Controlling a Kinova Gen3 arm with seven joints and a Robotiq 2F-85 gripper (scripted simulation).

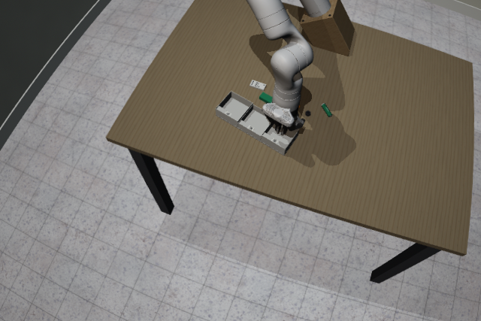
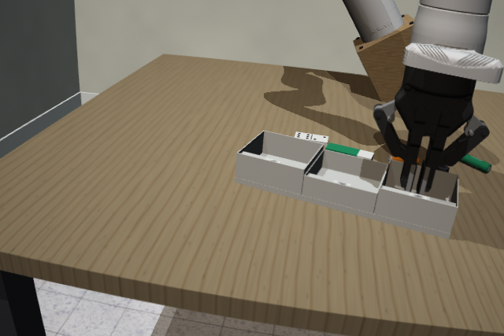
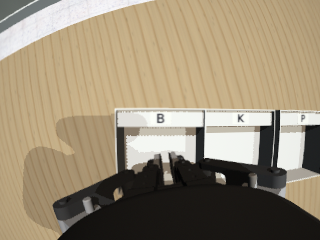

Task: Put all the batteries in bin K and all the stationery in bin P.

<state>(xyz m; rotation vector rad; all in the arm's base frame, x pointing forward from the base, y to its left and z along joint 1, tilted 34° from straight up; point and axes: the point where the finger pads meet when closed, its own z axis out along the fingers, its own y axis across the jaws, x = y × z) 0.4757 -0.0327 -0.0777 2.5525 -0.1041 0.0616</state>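
My hand is 110 mm past the eraser, 70 mm to the left of it and 30 mm above it. Round my hand: three joined grey bins: 80 mm to the right, 20 mm below; then black nut: 110 mm behind, 60 mm to the left, 30 mm below; then orange battery: 120 mm behind, 30 mm below.
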